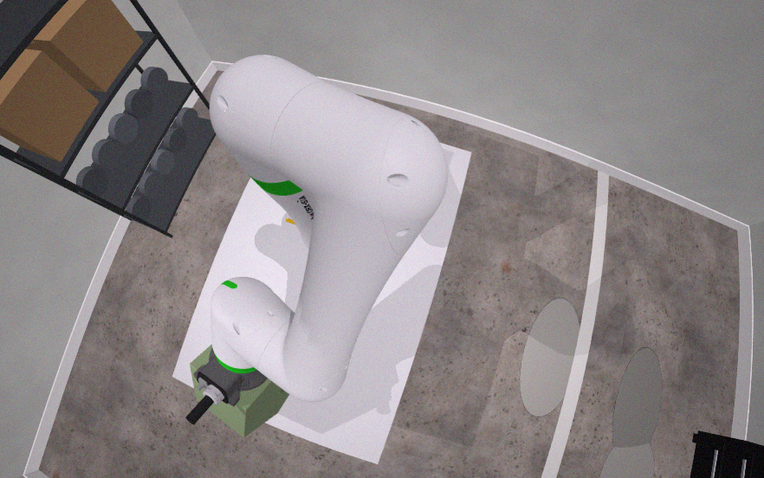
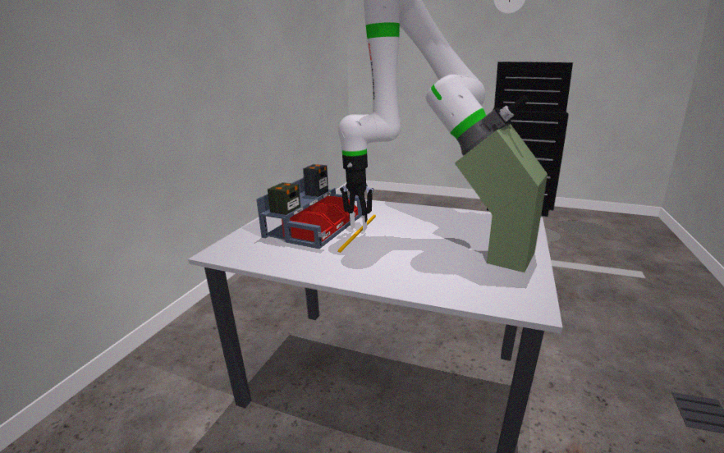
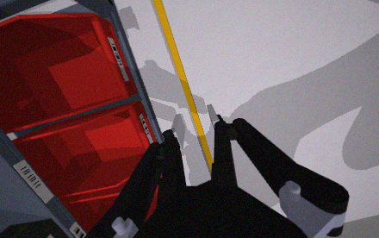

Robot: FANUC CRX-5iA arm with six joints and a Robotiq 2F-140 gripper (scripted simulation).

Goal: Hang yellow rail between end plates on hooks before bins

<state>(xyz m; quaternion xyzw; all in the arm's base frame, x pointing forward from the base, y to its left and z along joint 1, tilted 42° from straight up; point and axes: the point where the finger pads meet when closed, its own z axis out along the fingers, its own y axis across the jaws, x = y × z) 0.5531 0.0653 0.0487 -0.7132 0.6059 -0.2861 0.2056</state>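
The yellow rail lies 40 mm below my hand.
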